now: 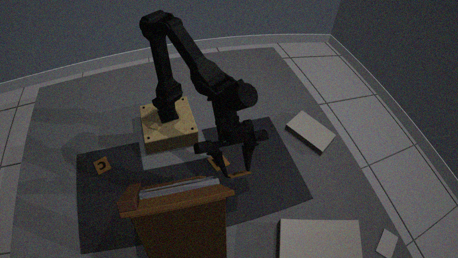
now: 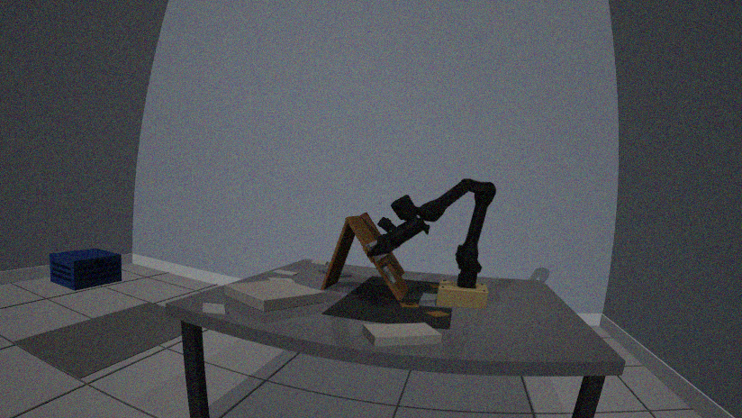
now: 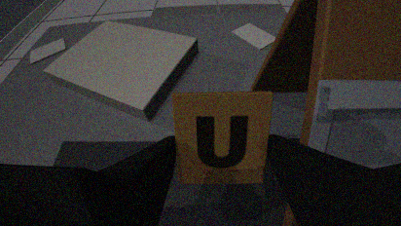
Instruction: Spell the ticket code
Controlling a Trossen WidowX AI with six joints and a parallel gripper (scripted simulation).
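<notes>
The white ticket is 11 cm to the right of my gripper tip, 8 cm below it and 7 cm behind it. Also, from my gripper tip: pale slab 41 cm to the left, 15 cm below, 13 cm behind; letter tile right at my gripper tip.
</notes>
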